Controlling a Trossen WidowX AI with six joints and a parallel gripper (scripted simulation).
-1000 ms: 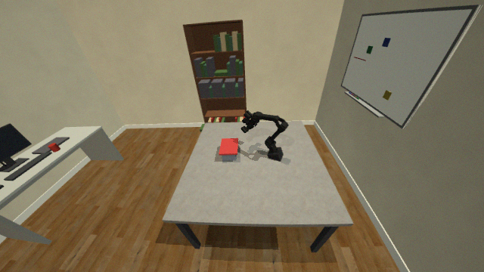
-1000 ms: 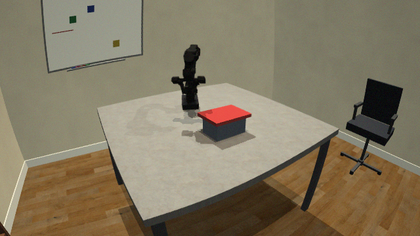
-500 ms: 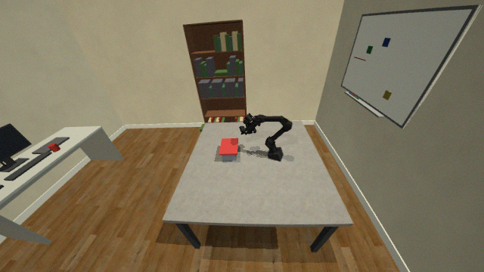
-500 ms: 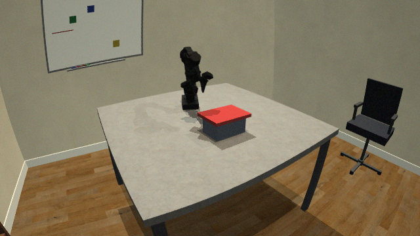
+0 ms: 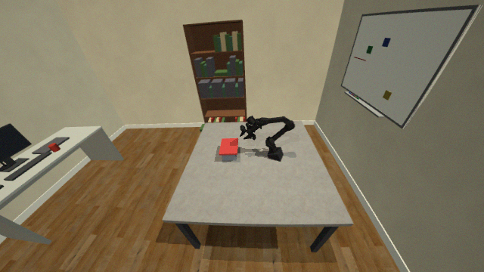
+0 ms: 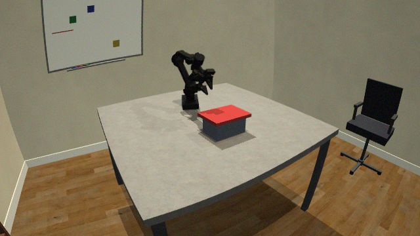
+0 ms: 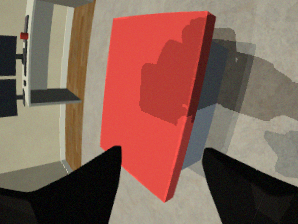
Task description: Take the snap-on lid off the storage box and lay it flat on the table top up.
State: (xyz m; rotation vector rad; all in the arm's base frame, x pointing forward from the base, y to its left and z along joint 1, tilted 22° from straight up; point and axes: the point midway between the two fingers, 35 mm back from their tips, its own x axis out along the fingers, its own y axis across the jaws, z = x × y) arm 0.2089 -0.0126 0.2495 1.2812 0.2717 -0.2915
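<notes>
My gripper is now 150 mm short of the red lid, 10 mm to the right of it and 110 mm above it. From my hand the other things lie so: grey storage box 150 mm ahead, 10 mm to the left, 160 mm below.
</notes>
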